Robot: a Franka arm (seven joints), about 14 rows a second.
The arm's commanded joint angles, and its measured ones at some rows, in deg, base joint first. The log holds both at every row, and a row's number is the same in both.
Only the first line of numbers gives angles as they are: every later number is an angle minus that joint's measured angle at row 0.
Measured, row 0:
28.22, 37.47, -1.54, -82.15, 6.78, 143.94, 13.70
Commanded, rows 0 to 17:
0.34, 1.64, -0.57, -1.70, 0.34, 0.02, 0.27
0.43, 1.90, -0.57, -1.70, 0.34, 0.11, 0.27
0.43, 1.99, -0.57, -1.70, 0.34, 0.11, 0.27
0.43, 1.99, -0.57, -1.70, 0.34, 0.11, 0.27
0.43, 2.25, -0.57, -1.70, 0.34, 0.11, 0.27
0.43, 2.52, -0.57, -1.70, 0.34, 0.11, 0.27
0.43, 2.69, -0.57, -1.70, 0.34, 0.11, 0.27
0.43, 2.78, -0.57, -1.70, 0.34, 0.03, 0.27
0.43, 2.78, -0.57, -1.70, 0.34, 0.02, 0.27
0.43, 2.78, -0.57, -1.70, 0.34, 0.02, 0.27
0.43, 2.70, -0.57, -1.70, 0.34, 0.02, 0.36
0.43, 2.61, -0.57, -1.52, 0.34, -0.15, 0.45
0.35, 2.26, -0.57, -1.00, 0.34, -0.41, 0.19
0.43, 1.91, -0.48, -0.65, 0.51, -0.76, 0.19
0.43, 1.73, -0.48, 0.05, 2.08, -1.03, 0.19
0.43, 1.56, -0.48, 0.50, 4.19, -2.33, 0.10
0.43, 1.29, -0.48, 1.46, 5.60, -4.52, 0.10
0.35, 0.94, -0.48, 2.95, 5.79, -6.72, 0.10
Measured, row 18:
0.01, 0.21, -0.37, 1.01, 3.79, -2.08, 0.19
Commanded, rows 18 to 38:
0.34, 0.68, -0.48, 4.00, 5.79, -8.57, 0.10
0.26, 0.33, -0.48, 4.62, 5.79, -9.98, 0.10
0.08, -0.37, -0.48, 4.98, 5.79, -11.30, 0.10
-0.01, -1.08, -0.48, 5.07, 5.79, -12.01, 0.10
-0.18, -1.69, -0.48, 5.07, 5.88, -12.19, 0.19
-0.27, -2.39, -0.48, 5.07, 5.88, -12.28, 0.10
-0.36, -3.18, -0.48, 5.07, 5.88, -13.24, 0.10
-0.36, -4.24, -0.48, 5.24, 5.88, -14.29, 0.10
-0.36, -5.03, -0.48, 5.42, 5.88, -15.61, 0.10
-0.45, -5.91, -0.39, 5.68, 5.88, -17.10, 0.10
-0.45, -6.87, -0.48, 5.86, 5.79, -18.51, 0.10
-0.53, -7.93, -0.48, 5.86, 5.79, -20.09, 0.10
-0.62, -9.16, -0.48, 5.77, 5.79, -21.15, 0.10
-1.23, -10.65, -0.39, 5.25, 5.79, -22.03, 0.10
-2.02, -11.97, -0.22, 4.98, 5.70, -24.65, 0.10
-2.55, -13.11, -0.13, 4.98, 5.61, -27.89, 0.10
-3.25, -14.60, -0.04, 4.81, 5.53, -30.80, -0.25
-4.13, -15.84, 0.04, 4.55, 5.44, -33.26, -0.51
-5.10, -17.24, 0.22, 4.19, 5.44, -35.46, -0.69
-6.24, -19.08, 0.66, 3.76, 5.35, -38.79, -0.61
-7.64, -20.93, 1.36, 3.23, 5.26, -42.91, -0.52
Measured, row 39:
-4.88, -16.21, -0.46, 6.43, 4.84, -38.28, -0.03
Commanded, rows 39 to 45:
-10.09, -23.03, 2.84, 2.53, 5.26, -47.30, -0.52
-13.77, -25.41, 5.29, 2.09, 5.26, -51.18, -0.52
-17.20, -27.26, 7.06, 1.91, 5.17, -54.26, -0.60
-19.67, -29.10, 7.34, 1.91, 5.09, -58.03, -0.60
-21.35, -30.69, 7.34, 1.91, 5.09, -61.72, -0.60
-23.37, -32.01, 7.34, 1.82, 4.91, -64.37, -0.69
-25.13, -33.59, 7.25, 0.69, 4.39, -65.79, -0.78
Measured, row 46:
-21.01, -29.17, 5.64, 5.06, 4.71, -64.09, -0.45
